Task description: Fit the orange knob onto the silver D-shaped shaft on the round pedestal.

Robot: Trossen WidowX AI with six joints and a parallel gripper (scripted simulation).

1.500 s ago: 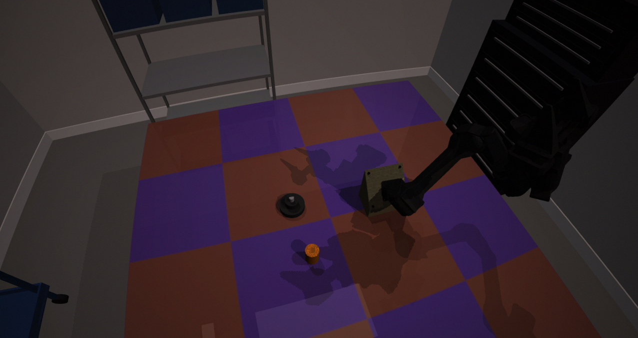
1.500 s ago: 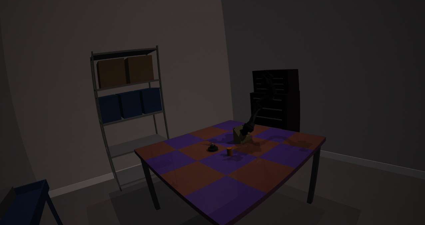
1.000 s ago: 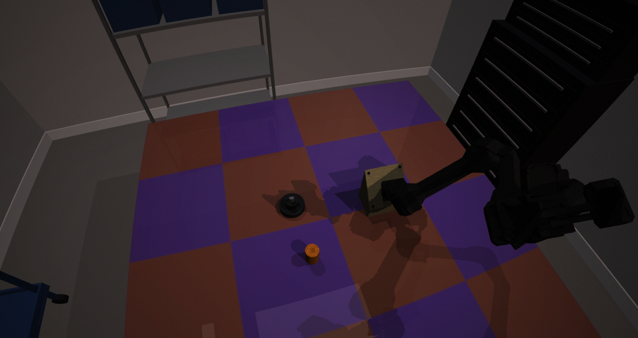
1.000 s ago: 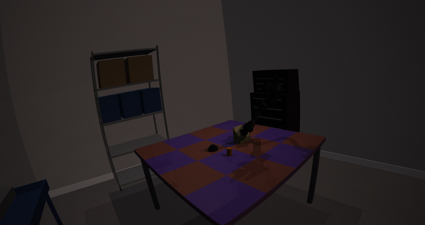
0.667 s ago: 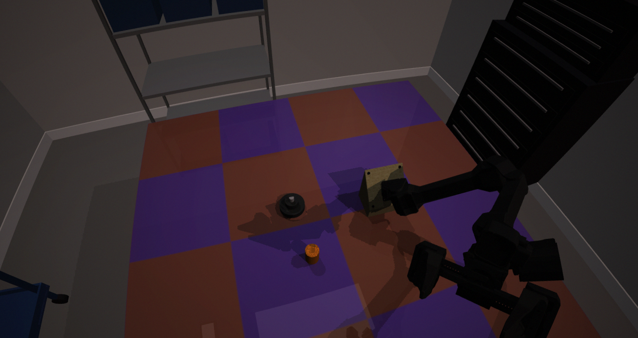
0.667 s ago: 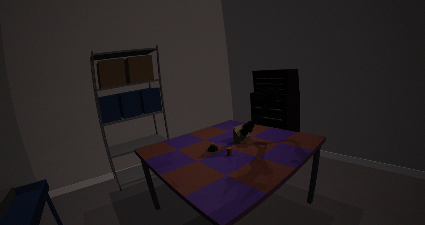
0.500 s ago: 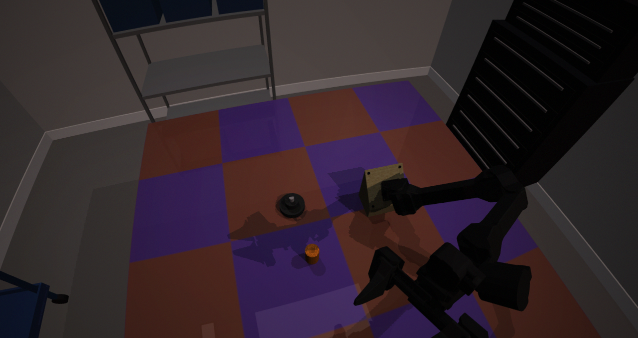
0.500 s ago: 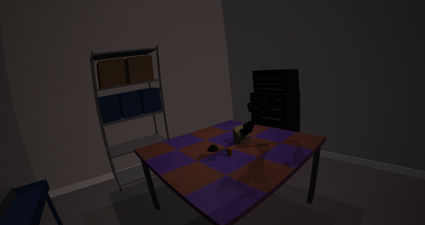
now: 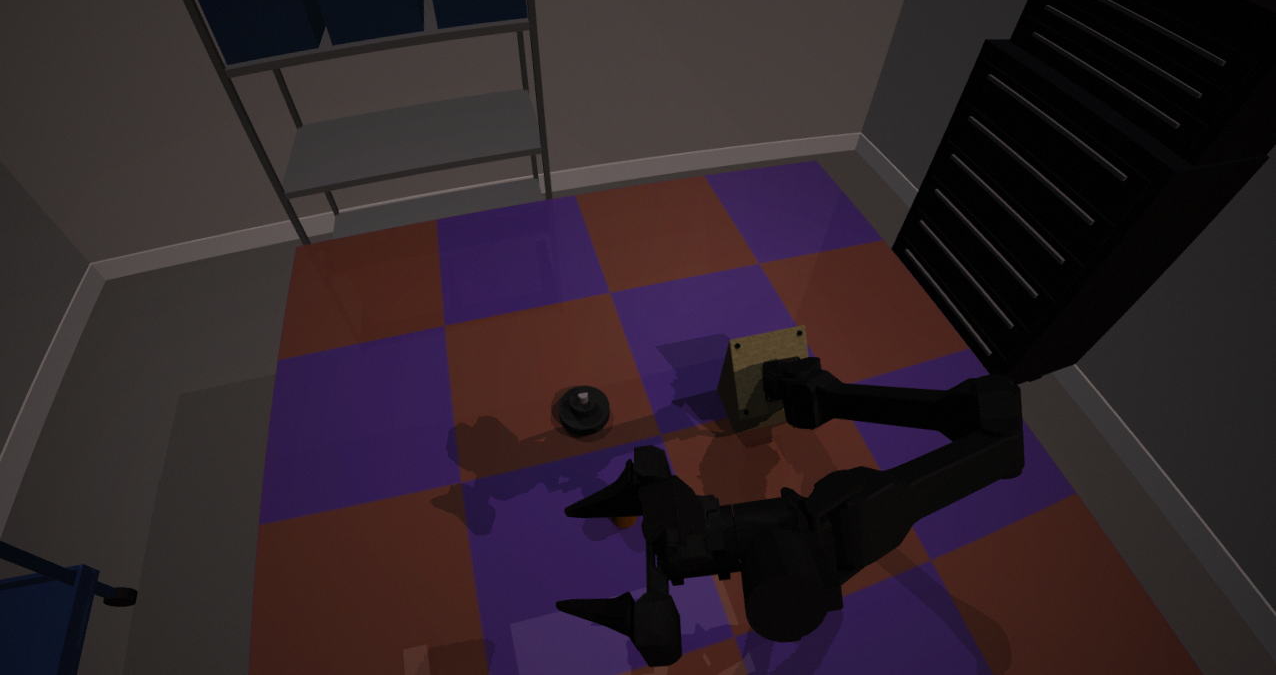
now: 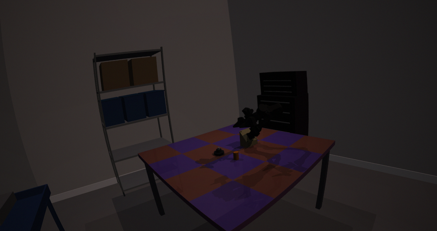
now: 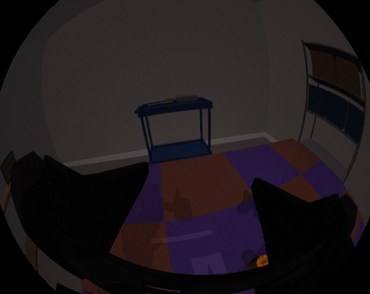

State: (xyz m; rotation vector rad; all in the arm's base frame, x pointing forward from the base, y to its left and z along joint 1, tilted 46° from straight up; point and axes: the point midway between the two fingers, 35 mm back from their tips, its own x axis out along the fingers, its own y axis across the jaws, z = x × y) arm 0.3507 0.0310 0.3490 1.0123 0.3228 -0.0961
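Now: the orange knob 260 mm below my gripper tip, 140 mm to the right of it and 90 mm behind it. The rest, counted from my gripper tip: dark round pedestal: 320 mm to the right, 270 mm below, 60 mm behind.
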